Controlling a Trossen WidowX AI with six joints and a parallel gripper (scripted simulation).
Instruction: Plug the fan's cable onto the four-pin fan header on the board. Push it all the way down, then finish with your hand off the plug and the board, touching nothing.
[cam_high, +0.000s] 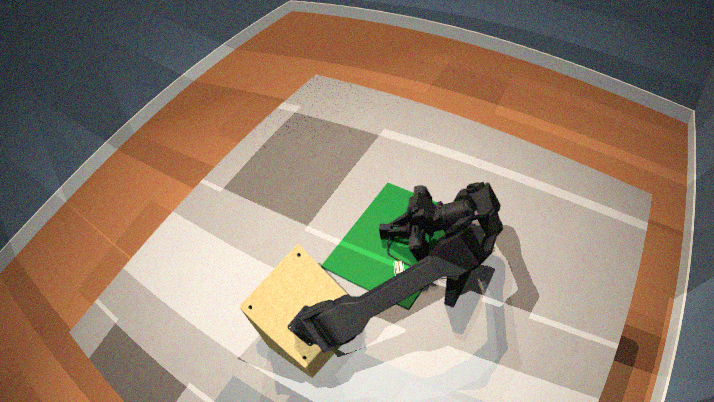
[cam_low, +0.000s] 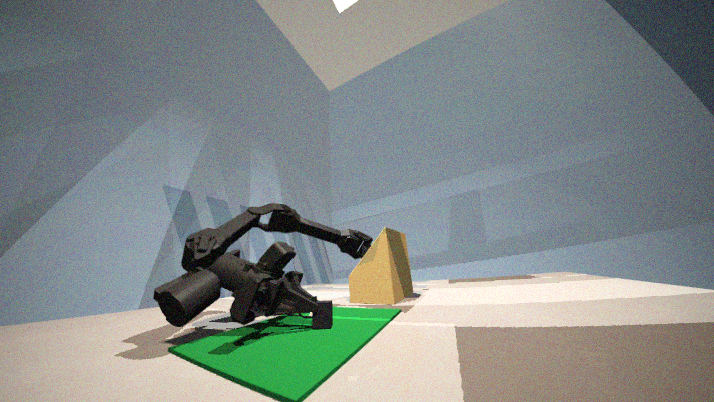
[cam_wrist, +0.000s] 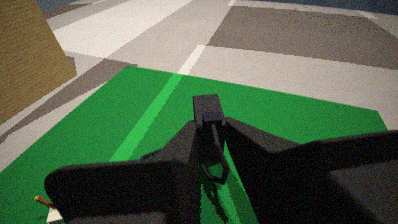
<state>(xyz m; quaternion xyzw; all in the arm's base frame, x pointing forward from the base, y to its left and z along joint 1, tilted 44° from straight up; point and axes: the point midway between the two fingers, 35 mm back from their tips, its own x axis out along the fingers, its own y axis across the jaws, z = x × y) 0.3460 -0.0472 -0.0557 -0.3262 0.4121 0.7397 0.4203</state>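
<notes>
My gripper tip is now 10 mm above the fan plug. From my gripper tip the other things lie so: black fan 210 mm to the right, 40 mm behind, 20 mm above; then four-pin header 70 mm to the right, 70 mm behind, 40 mm below; then green board 50 mm below, 20 mm to the right.
</notes>
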